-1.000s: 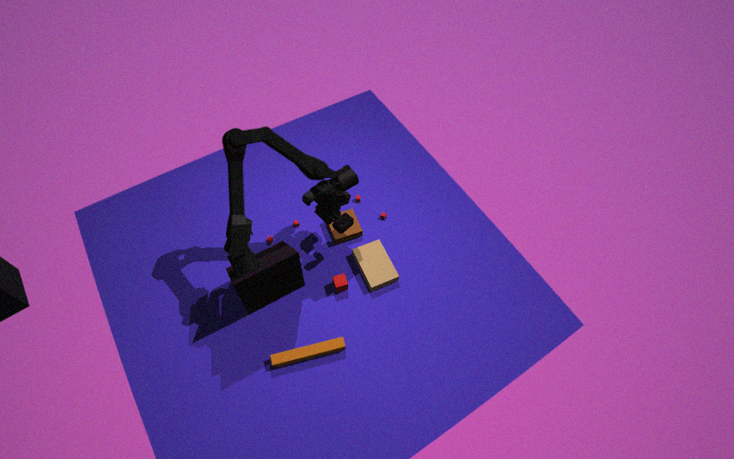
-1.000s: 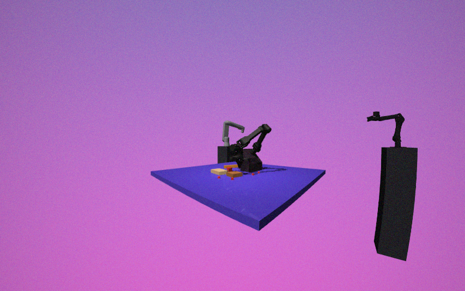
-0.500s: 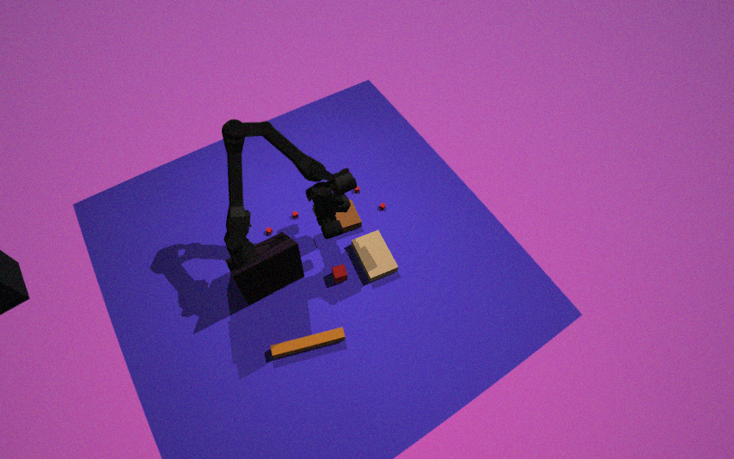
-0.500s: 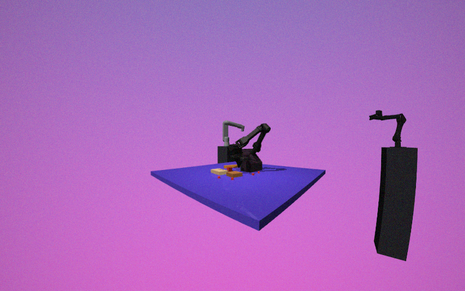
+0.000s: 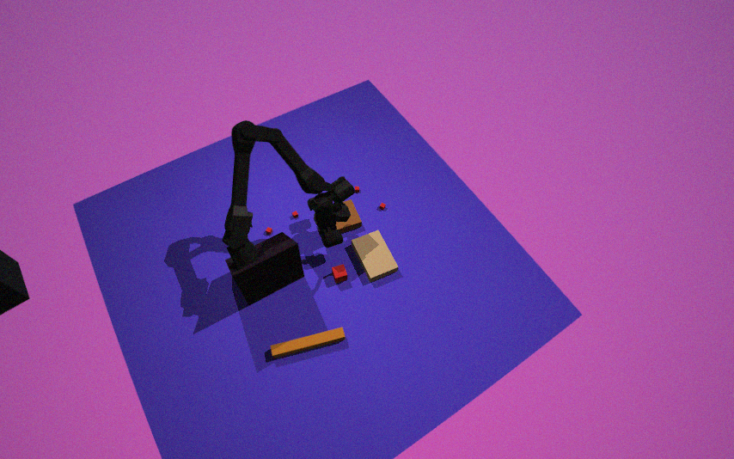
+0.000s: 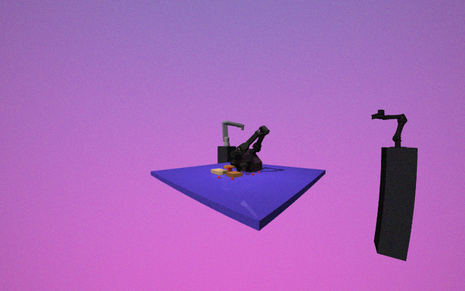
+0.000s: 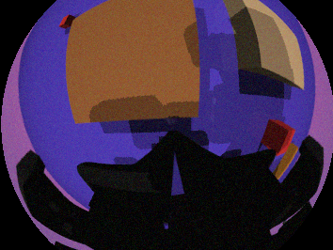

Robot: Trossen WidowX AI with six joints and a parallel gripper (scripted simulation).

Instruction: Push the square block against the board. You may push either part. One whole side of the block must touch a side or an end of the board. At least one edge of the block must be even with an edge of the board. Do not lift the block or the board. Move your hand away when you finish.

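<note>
Now: gripper tip 50 mm past the red cube, 160 mm to the left of it and 10 mm below it. The rest, counted from my gripper tip: long orange board: 260 mm behind, 290 mm to the right, 10 mm above; then square block: 80 mm ahead, 20 mm to the left, 10 mm above; then tan rectangular slab: 80 mm ahead, 170 mm to the right, 10 mm above.
</note>
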